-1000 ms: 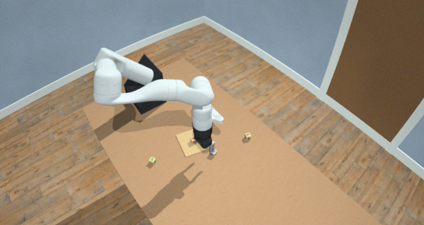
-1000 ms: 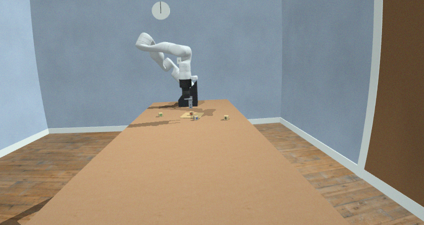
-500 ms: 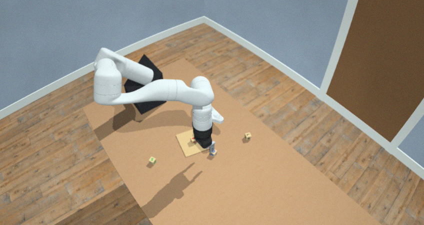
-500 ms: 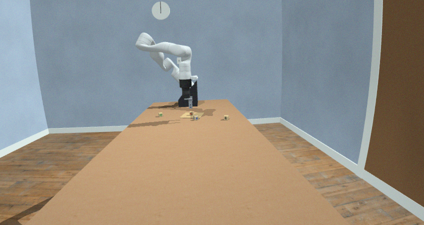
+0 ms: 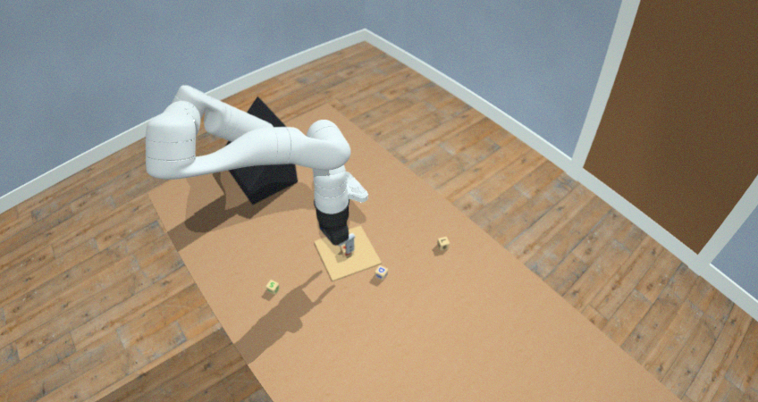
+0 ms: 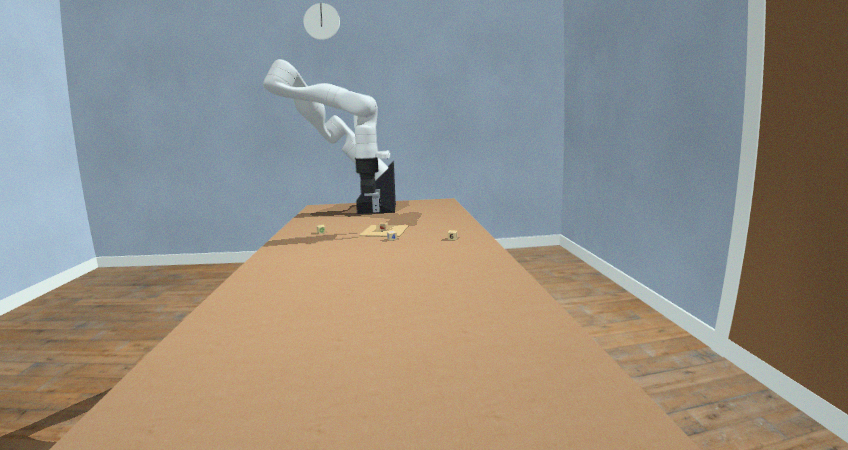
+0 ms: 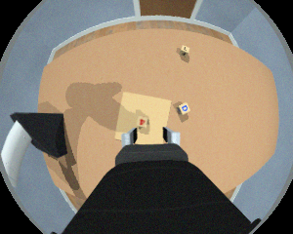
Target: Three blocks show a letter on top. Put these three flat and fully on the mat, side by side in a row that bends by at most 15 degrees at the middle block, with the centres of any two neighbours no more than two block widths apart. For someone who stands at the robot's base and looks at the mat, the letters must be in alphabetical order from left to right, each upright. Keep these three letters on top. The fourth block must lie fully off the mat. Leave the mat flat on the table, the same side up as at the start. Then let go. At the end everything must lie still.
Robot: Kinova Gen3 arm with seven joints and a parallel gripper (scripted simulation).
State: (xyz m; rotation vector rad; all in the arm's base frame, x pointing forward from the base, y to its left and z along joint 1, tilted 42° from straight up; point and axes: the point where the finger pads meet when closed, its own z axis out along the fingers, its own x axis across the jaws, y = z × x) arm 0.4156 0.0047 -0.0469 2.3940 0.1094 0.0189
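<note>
Right now the tan mat is 2 cm behind my hand, 2 cm to the left of it and 10 cm below it.
</note>
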